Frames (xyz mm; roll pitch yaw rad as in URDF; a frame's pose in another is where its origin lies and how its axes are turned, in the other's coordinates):
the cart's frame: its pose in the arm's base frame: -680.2 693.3 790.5 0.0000 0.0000 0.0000
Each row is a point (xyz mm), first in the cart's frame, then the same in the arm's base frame.
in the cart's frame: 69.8 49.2 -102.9
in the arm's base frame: -610.4 742.5 687.6
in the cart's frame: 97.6 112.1 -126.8
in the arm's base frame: -582.6 805.4 663.7
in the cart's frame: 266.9 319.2 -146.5
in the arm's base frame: -413.3 1012.5 644.0
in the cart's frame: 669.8 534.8 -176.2
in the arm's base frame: -10.4 1228.1 614.3
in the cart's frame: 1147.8 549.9 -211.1
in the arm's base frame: 467.6 1243.2 579.4
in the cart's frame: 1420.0 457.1 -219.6
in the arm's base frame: 739.8 1150.4 570.9
